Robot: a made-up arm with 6 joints. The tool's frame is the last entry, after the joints. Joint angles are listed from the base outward.
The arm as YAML. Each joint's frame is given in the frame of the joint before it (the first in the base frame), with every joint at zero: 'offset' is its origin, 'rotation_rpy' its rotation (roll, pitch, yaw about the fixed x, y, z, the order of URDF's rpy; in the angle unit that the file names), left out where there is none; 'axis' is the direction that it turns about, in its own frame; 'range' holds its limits. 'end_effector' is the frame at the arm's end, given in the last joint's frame.
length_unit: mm
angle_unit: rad
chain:
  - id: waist
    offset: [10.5, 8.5, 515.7]
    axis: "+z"
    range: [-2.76, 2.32]
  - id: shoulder
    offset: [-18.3, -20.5, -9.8]
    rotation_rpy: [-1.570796, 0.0, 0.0]
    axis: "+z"
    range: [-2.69, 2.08]
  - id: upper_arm
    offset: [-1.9, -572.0, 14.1]
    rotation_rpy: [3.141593, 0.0, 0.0]
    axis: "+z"
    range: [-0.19, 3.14]
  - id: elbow
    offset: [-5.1, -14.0, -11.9]
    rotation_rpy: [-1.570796, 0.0, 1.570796]
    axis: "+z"
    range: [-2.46, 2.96]
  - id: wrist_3
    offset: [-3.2, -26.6, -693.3]
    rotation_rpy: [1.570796, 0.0, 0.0]
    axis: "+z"
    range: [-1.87, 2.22]
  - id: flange
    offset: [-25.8, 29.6, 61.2]
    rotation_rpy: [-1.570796, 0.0, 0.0]
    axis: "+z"
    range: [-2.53, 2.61]
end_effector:
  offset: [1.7, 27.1, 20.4]
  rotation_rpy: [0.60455, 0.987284, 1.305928]
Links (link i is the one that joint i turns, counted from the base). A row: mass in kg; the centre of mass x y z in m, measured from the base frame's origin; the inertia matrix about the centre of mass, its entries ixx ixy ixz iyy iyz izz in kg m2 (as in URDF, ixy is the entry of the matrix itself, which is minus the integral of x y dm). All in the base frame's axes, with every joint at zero. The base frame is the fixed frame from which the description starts. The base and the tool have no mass.
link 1: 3.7; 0.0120 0.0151 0.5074; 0.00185 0 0 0.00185 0 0.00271
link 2: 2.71; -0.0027 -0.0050 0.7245; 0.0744 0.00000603 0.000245 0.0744 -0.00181 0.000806
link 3: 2.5; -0.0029 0.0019 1.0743; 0.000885 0 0 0.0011 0 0.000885
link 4: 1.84; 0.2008 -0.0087 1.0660; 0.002 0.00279 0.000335 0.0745 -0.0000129 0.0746
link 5: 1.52; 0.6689 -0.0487 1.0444; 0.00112 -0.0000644 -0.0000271 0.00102 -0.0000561 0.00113
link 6: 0.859; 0.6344 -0.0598 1.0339; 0.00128 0 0 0.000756 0 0.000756
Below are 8 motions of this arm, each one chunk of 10 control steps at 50 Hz.
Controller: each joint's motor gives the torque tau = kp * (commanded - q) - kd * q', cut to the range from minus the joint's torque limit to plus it. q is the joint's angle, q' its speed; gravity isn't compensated. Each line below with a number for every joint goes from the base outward.
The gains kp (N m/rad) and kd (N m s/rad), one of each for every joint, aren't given. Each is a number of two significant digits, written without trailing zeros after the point. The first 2 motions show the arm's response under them.
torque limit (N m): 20 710 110 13 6.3 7.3
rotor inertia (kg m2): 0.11 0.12 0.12 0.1 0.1 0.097
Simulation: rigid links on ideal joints. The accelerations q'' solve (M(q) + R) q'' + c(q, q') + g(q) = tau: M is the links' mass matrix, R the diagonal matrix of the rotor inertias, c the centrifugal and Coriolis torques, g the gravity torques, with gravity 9.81 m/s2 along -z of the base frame. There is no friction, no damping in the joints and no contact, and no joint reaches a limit. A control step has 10 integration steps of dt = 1/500 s. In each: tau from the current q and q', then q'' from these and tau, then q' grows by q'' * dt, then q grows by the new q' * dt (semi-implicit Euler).
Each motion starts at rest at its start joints. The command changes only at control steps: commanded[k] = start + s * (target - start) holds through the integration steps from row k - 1 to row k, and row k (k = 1, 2, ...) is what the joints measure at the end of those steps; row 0 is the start. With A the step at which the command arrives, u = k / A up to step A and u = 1 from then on. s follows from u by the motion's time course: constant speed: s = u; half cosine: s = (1 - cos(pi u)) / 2; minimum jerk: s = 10 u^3 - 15 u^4 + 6 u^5; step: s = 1 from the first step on.
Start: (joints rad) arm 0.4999 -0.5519 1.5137 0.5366 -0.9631 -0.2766
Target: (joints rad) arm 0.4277 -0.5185 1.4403 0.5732 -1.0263 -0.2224
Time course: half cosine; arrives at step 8
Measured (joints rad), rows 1 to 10:
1: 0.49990 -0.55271 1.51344 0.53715 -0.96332 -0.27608
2: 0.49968 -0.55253 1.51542 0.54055 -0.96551 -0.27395
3: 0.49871 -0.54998 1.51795 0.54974 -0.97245 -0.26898
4: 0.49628 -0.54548 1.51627 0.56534 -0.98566 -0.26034
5: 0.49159 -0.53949 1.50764 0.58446 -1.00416 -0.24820
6: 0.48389 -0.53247 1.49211 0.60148 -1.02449 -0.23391
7: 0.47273 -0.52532 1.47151 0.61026 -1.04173 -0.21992
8: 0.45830 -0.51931 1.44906 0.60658 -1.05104 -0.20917
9: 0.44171 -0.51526 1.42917 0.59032 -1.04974 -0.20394
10: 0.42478 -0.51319 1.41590 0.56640 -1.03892 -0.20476
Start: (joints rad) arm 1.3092 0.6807 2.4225 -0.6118 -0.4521 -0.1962
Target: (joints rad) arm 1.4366 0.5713 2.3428 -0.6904 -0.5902 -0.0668
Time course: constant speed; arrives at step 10
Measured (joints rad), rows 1 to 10:
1: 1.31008 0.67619 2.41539 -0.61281 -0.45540 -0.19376
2: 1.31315 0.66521 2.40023 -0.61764 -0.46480 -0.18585
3: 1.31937 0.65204 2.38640 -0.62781 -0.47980 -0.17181
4: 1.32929 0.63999 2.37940 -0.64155 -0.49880 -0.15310
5: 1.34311 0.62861 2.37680 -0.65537 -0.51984 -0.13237
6: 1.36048 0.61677 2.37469 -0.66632 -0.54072 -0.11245
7: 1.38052 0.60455 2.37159 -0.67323 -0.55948 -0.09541
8: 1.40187 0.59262 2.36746 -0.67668 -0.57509 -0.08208
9: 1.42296 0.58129 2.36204 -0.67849 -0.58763 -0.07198
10: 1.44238 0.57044 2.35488 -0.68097 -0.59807 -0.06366
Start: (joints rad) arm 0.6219 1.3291 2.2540 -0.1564 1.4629 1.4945
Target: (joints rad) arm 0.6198 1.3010 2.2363 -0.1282 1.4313 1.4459
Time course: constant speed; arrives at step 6
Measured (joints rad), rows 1 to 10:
1: 0.62187 1.32881 2.25134 -0.15553 1.46126 1.49307
2: 0.62175 1.32646 2.24252 -0.15398 1.45594 1.48839
3: 0.62158 1.32240 2.23069 -0.15330 1.44677 1.48001
4: 0.62137 1.31840 2.22083 -0.15407 1.43508 1.46868
5: 0.62119 1.31460 2.21416 -0.15537 1.42290 1.45592
6: 0.62106 1.31031 2.20976 -0.15565 1.41222 1.44339
7: 0.62104 1.30810 2.21155 -0.15386 1.40583 1.43384
8: 0.62112 1.30803 2.21786 -0.14924 1.40558 1.42967
9: 0.62124 1.30785 2.22329 -0.14226 1.41079 1.43122
10: 0.62133 1.30706 2.22634 -0.13470 1.41918 1.43703

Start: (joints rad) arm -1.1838 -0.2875 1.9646 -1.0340 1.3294 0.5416
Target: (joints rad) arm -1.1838 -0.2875 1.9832 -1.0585 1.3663 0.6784
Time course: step
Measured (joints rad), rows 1 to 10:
1: -1.18350 -0.28607 1.97066 -1.03853 1.33454 0.55787
2: -1.18285 -0.28621 1.97861 -1.04884 1.34638 0.60263
3: -1.18225 -0.28867 1.98532 -1.06026 1.36051 0.66274
4: -1.18211 -0.29122 1.99286 -1.06834 1.37279 0.71708
5: -1.18252 -0.29287 2.00086 -1.07058 1.38027 0.74976
6: -1.18336 -0.29383 2.00716 -1.06700 1.38178 0.75426
7: -1.18437 -0.29424 2.01048 -1.05966 1.37805 0.73393
8: -1.18527 -0.29405 2.01081 -1.05160 1.37111 0.69927
9: -1.18582 -0.29328 2.00861 -1.04568 1.36350 0.66348
10: -1.18590 -0.29214 2.00454 -1.04368 1.35743 0.63785

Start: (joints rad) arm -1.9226 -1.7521 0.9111 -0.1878 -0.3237 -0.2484
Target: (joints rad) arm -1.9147 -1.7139 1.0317 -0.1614 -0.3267 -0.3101
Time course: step
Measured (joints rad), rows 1 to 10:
1: -1.92216 -1.72419 0.96935 -0.18773 -0.32440 -0.25829
2: -1.92171 -1.70039 1.02788 -0.18090 -0.32462 -0.28245
3: -1.92146 -1.70784 1.03578 -0.16969 -0.32355 -0.31144
4: -1.92113 -1.72320 1.03517 -0.15756 -0.32351 -0.33513
5: -1.92064 -1.72911 1.05192 -0.14299 -0.32716 -0.34721
6: -1.92007 -1.72861 1.07358 -0.12483 -0.33476 -0.34641
7: -1.91949 -1.72839 1.08468 -0.10630 -0.34418 -0.33545
8: -1.91883 -1.72888 1.08464 -0.09313 -0.35236 -0.31944
9: -1.91807 -1.72801 1.07914 -0.08992 -0.35666 -0.30404
10: -1.91718 -1.72555 1.07105 -0.09820 -0.35562 -0.29375

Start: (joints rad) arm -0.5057 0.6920 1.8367 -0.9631 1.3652 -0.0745
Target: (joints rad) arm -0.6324 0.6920 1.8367 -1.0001 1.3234 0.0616
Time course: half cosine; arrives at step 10
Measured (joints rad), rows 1 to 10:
1: -0.50582 0.69356 1.83766 -0.96324 1.36418 -0.07411
2: -0.50643 0.69537 1.83596 -0.96454 1.36115 -0.07156
3: -0.50807 0.69638 1.83095 -0.96844 1.35586 -0.06407
4: -0.51137 0.69729 1.82543 -0.97582 1.34831 -0.04944
5: -0.51691 0.69829 1.82095 -0.98648 1.33897 -0.02715
6: -0.52506 0.69902 1.81770 -0.99908 1.32879 0.00110
7: -0.53600 0.69930 1.81582 -1.01144 1.31903 0.03172
8: -0.54965 0.69919 1.81547 -1.02113 1.31101 0.06003
9: -0.56565 0.69880 1.81653 -1.02611 1.30590 0.08139
10: -0.58341 0.69823 1.81859 -1.02527 1.30444 0.09224

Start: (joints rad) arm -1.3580 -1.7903 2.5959 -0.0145 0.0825 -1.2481
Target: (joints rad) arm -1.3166 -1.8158 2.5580 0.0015 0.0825 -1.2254
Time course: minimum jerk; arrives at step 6
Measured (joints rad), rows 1 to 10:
1: -1.35800 -1.79348 2.59286 -0.01495 0.08282 -1.24794
2: -1.35790 -1.80023 2.58753 -0.01549 0.08392 -1.24688
3: -1.35746 -1.80907 2.58099 -0.01389 0.08540 -1.24374
4: -1.35636 -1.81845 2.57417 -0.00840 0.08672 -1.23782
5: -1.35435 -1.82516 2.57068 0.00089 0.08772 -1.22986
6: -1.35136 -1.82682 2.57286 0.01232 0.08817 -1.22201
7: -1.34739 -1.82508 2.57688 0.02340 0.08733 -1.21660
8: -1.34252 -1.82330 2.57745 0.03101 0.08498 -1.21489
9: -1.33694 -1.82271 2.57393 0.03236 0.08211 -1.21675
10: -1.33086 -1.82252 2.56912 0.02663 0.08018 -1.22095

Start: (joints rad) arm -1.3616 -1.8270 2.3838 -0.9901 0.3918 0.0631
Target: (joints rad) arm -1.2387 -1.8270 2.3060 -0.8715 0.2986 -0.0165
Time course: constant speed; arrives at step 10
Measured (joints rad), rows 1 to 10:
1: -1.36155 -1.83019 2.37992 -0.98816 0.39058 0.06172
2: -1.36129 -1.83436 2.37655 -0.98156 0.38714 0.05726
3: -1.36061 -1.83625 2.37689 -0.96924 0.38063 0.04912
4: -1.35919 -1.83668 2.37707 -0.95213 0.37048 0.03789
5: -1.35668 -1.83691 2.37354 -0.93267 0.35723 0.02505
6: -1.35276 -1.83693 2.36606 -0.91376 0.34256 0.01238
7: -1.34717 -1.83635 2.35596 -0.89782 0.32844 0.00136
8: -1.33978 -1.83525 2.34427 -0.88603 0.31627 -0.00730
9: -1.33058 -1.83402 2.33172 -0.87812 0.30663 -0.01372
10: -1.31965 -1.83297 2.31917 -0.87263 0.29922 -0.01872

